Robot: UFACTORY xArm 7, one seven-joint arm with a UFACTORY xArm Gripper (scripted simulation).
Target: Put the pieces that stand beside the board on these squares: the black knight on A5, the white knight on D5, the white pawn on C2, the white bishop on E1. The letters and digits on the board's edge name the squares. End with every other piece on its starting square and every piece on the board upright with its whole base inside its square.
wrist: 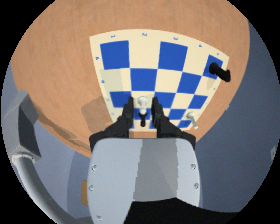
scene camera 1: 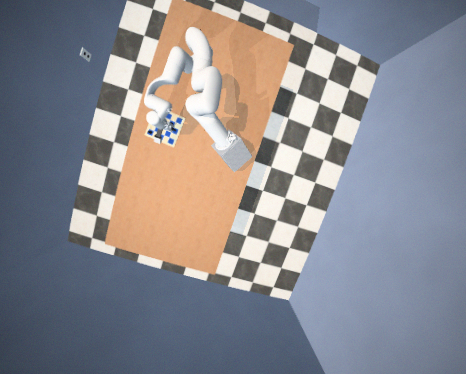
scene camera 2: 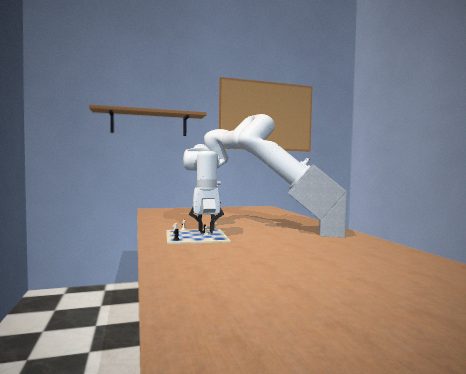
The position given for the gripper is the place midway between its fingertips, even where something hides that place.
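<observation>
Gripper [scene camera 2: 206,232], visible also at [wrist: 142,103].
</observation>
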